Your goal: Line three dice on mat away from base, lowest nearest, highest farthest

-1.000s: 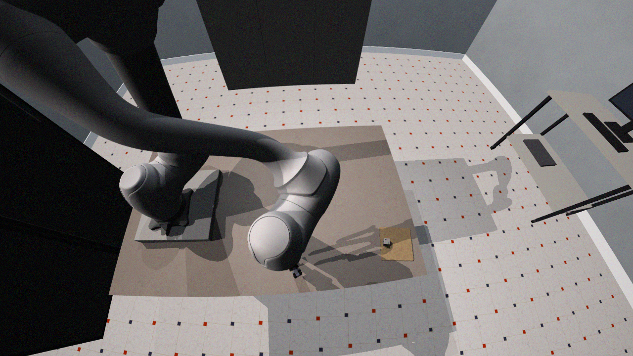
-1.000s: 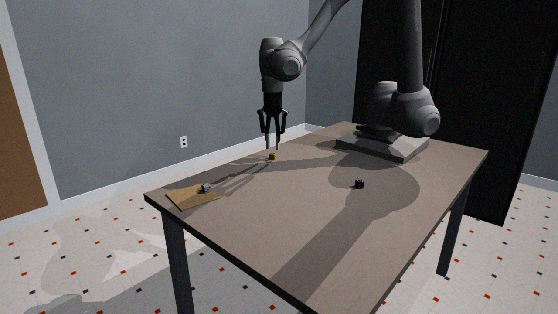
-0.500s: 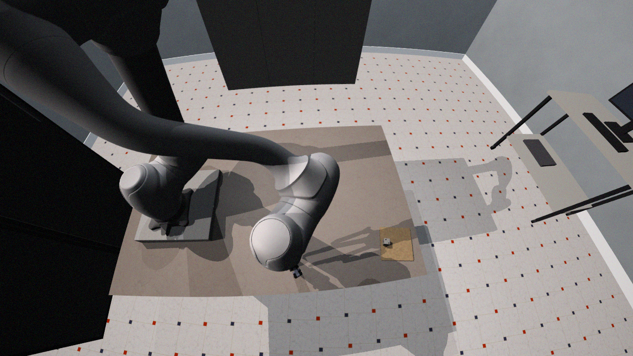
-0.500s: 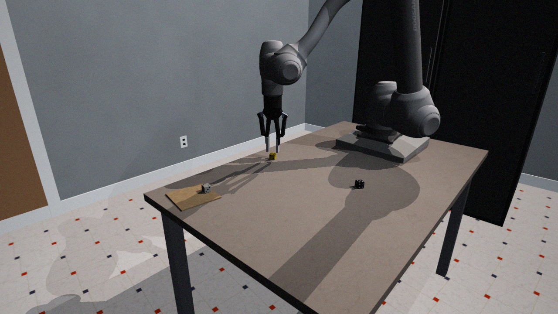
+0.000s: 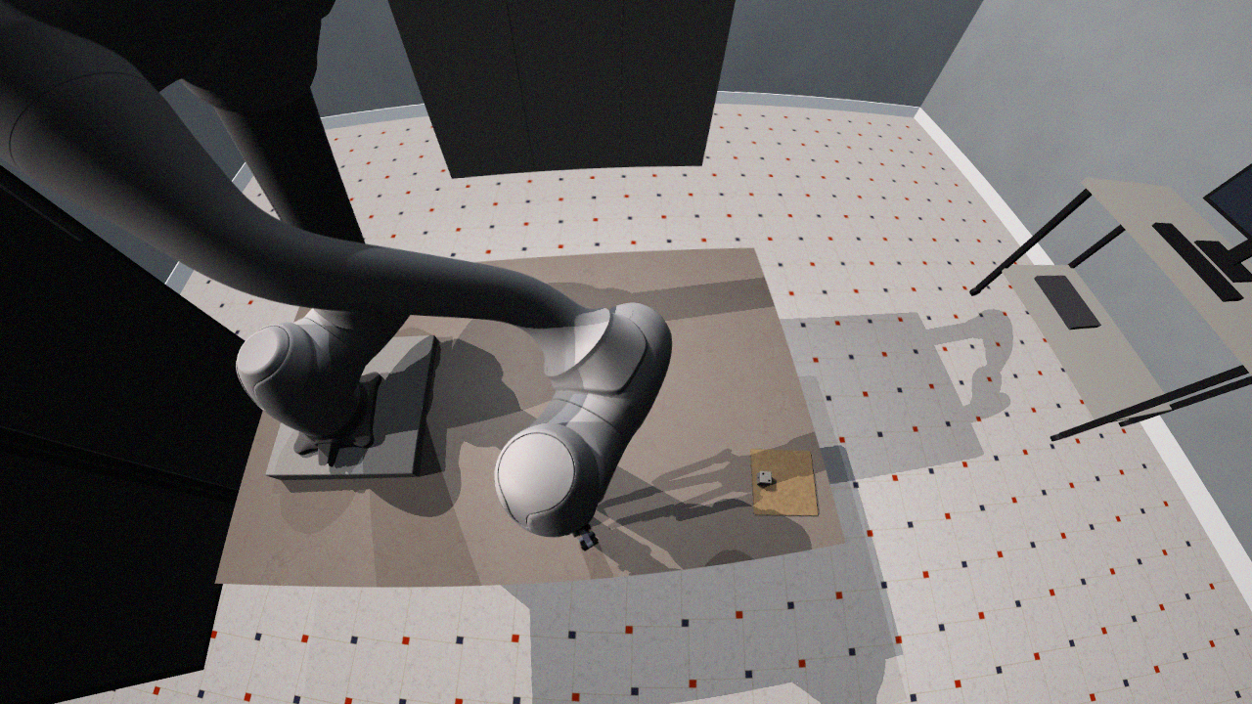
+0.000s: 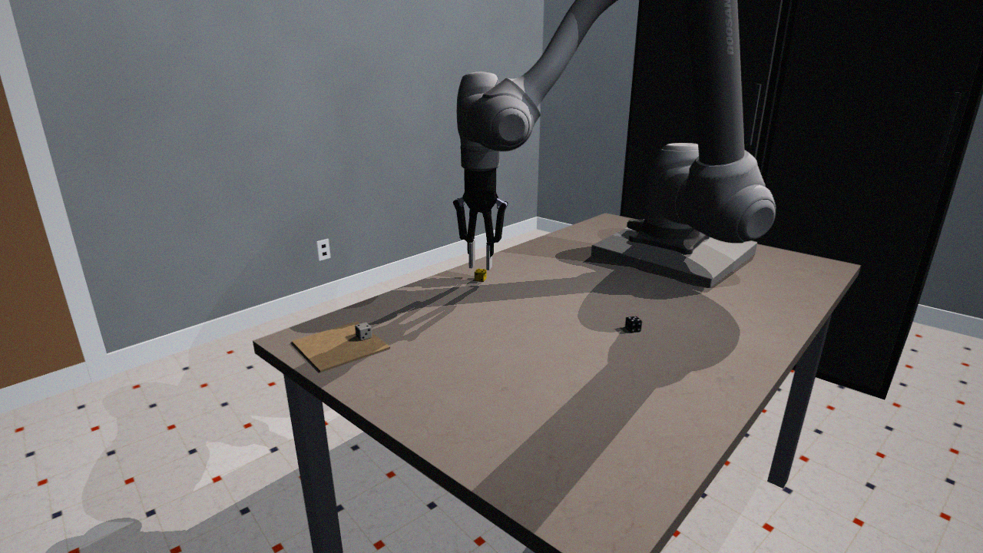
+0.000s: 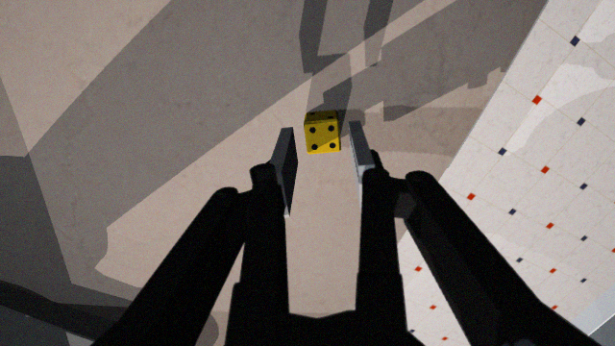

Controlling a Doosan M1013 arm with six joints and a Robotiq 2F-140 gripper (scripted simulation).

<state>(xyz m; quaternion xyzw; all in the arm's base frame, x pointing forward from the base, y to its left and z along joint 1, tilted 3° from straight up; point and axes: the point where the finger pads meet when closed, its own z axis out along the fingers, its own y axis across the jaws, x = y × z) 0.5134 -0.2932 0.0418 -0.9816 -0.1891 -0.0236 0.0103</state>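
The yellow die lies 5 cm below my hand. The rest, counted from my hand: tan mat: 44 cm ahead, 6 cm below; black die: 2 cm ahead, 42 cm to the left, 5 cm below; grey die: 39 cm ahead, 1 cm to the left, 5 cm below.
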